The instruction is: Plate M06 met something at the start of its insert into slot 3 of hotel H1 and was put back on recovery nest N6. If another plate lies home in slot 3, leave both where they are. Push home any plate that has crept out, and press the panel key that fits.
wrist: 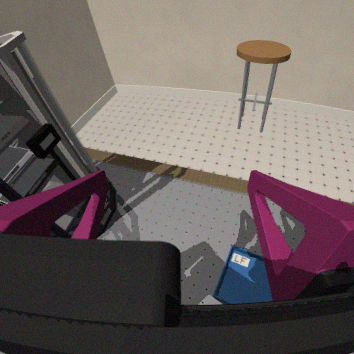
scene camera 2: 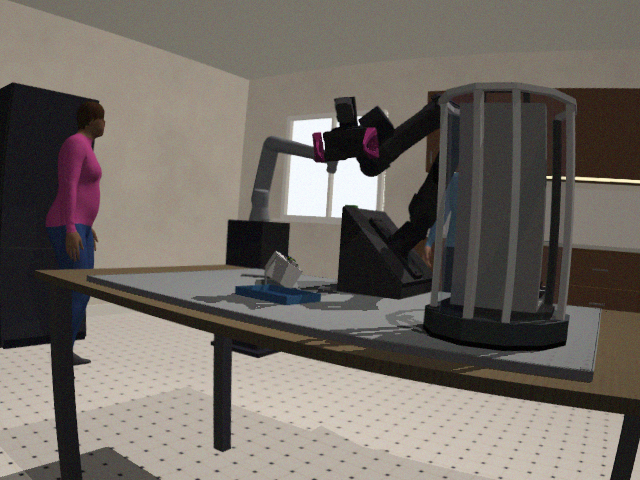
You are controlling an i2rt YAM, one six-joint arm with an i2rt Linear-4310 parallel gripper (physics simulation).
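Places are measured from the arm's base along level axes (x ahead, y left, z up), in centimetres.
Where they show: gripper, fingertip midpoint: (wrist: 177,177) (scene camera 2: 340,148); arm's base at its link origin: (scene camera 2: 395,248).
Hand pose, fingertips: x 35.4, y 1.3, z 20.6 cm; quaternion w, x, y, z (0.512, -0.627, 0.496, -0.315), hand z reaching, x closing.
Observation:
Things, the pixels of their top centre, and the offset from my fingertips. "pt": a spot on its surface instead.
- black square loop at a spot on its surface: (wrist: 37,149) pt dx +4.2, dy +23.0, dz -5.6 cm
- light grey tilted box at its top centre: (scene camera 2: 283,253) dx -17.2, dy -24.5, dz -23.5 cm
- blue tray at its top centre: (wrist: 262,284) (scene camera 2: 277,290) dx +1.5, dy -12.3, dz -30.1 cm
My gripper (scene camera 2: 344,144) (wrist: 177,177) is open and empty, its magenta fingers wide apart, high above the table and left of the hotel in the scene view. The caged hotel (scene camera 2: 496,328) (wrist: 52,102) stands at the table's right; its grey back hides the slots there. At the left edge of the wrist view, pale flat shapes (wrist: 14,161) and a black square loop (wrist: 37,149) show at the hotel. Slot numbers, plate M06 and nest N6 cannot be made out. A light grey tilted box (scene camera 2: 282,270), perhaps the key panel, stands behind the blue tray; its keys are unreadable.
The blue tray (scene camera 2: 276,294) (wrist: 244,284) is marked LF. My arm's black wedge base (scene camera 2: 361,253) stands between the tray and the hotel. Behind are a grey robot arm (scene camera 2: 264,170) on a black pedestal and a person in pink (scene camera 2: 80,180). A stool (wrist: 263,51) stands beyond the table.

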